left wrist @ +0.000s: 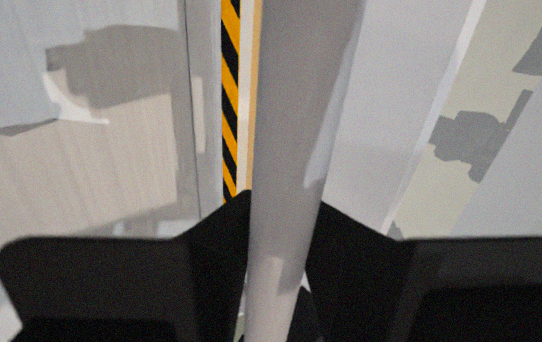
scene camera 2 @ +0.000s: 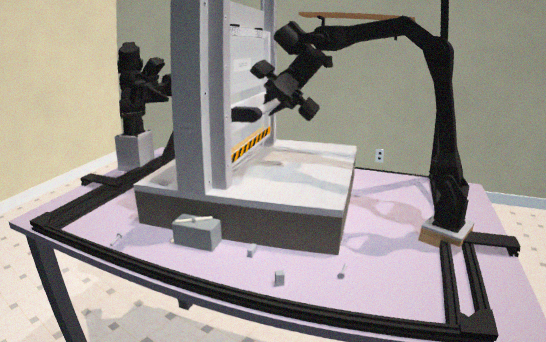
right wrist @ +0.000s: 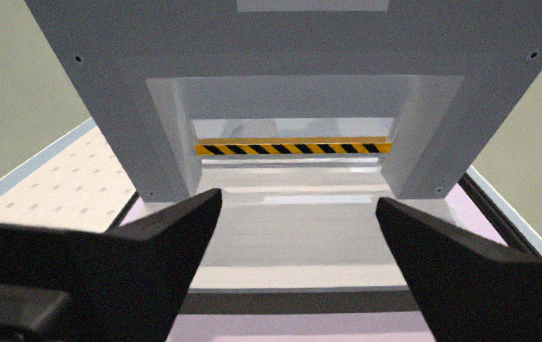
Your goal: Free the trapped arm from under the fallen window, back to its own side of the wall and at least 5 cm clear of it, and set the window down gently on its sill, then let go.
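Pixels of known places: left gripper, fingertip midpoint: (right wrist: 274,92); right gripper, fingertip midpoint: (left wrist: 495,115) (right wrist: 298,200); left arm's base, origin of the base link: (scene camera 2: 449,223); right arm's base, origin of the base link: (scene camera 2: 133,133).
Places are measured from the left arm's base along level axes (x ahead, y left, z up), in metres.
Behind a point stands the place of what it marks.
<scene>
The window (scene camera 2: 246,49) {x 0.464, y 0.179, z 0.344 m} stands upright in the grey wall (scene camera 2: 189,100) {x 0.406, y 0.368, z 0.249 m} (right wrist: 300,37) {x 0.563, y 0.185, z 0.272 m}. Its yellow-black striped lower edge (scene camera 2: 250,145) {x 0.473, y 0.162, z 0.106 m} (left wrist: 230,100) {x 0.488, y 0.139, z 0.109 m} (right wrist: 292,148) {x 0.501, y 0.156, z 0.109 m} is low, near the sill; a narrow gap seems to show beneath, but its size is hard to tell. My left gripper (scene camera 2: 273,104) {x 0.475, y 0.108, z 0.182 m} (left wrist: 273,200) {x 0.475, y 0.108, z 0.182 m} is shut on the window's light grey handle bar (left wrist: 295,150) {x 0.431, y 0.133, z 0.211 m}, in front of the panel. My right gripper (right wrist: 298,200) {x 0.687, y 0.245, z 0.219 m} is open and empty on its own side, back from the opening; in scene camera 2 the wall partly hides it. The right arm (scene camera 2: 131,90) {x 0.720, y 0.369, z 0.253 m} is not under the window.
The wall stands on a wide white-topped platform (scene camera 2: 310,187). A grey block (scene camera 2: 197,234) with a pale stick on top, small grey blocks (scene camera 2: 279,277) {x 0.161, y 0.367, z -0.019 m} (scene camera 2: 251,250) {x 0.265, y 0.339, z -0.023 m} and bolts (scene camera 2: 341,271) {x 0.106, y 0.266, z -0.031 m} (scene camera 2: 116,240) {x 0.491, y 0.535, z -0.033 m} lie on the table before it. Black rails (scene camera 2: 240,295) {x 0.166, y 0.447, z -0.019 m} run along the table edge.
</scene>
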